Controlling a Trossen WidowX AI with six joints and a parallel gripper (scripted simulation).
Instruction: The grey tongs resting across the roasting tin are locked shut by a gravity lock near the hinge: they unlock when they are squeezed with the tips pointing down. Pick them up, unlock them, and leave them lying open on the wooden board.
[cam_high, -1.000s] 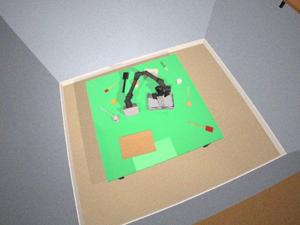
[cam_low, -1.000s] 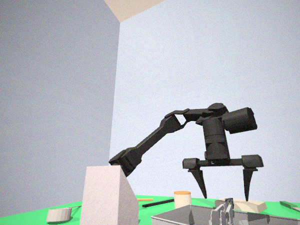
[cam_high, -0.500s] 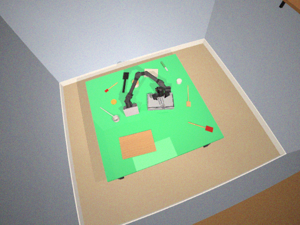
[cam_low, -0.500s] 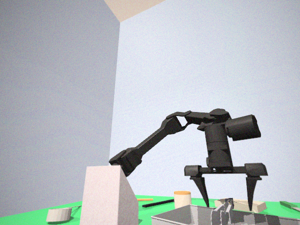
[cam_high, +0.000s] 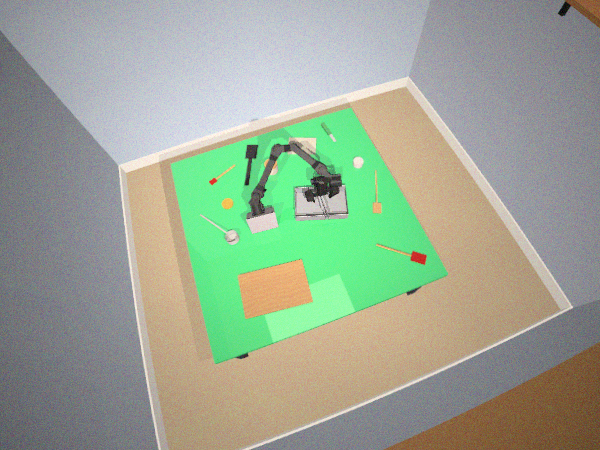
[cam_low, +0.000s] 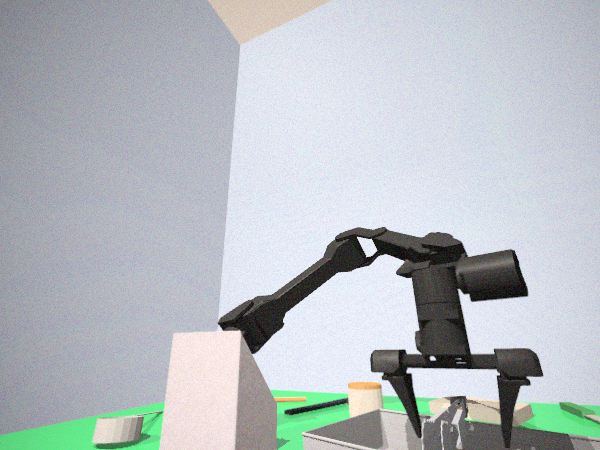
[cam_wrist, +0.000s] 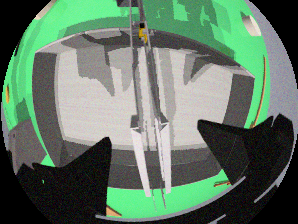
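Right now the roasting tin is 20 mm below my gripper tip, 10 mm to the right of it and 10 mm behind it. The rest, counted from my gripper tip: black spatula (440 mm to the left, 350 mm behind, 50 mm below); red spatula (430 mm to the right, 350 mm ahead, 40 mm below); beige block (450 mm to the left, 40 mm below).
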